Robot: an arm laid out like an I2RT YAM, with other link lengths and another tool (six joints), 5 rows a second.
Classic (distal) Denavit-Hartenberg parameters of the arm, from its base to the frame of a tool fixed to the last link. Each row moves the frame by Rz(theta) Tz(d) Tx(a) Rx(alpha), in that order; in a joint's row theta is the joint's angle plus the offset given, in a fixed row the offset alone. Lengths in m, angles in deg.
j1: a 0.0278, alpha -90, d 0.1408, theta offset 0
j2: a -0.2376, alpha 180, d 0, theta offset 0
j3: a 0.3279, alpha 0, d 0, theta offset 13.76
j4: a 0.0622, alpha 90, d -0.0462, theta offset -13.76
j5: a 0, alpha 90, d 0.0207, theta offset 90
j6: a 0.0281, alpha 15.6, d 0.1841, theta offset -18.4
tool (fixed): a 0, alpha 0, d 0.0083, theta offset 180
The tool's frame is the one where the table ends.
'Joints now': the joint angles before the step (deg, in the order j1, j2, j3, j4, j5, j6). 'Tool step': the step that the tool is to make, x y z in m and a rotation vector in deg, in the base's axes. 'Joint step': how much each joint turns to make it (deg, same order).
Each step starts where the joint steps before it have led.
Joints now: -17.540, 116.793, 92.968, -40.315, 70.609, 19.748
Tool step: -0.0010, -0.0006, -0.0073, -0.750, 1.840, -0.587
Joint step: -0.003, 1.432, -0.019, -0.049, 1.398, -0.030
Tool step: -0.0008, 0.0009, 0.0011, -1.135, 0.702, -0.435
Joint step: 0.163, 0.440, 0.041, 0.020, 1.425, 0.053
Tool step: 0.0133, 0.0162, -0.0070, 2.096, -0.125, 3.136
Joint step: 2.138, -0.019, -0.029, -0.194, -2.275, -0.277
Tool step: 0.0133, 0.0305, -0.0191, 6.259, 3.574, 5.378
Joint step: 3.367, 0.007, 0.007, -5.006, -5.617, 0.067
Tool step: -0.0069, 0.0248, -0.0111, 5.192, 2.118, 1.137
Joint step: 2.247, -0.577, -0.003, -8.195, -4.264, 5.106
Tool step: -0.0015, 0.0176, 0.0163, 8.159, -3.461, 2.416
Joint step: 0.573, -5.704, 0.013, -3.647, -8.807, 0.029
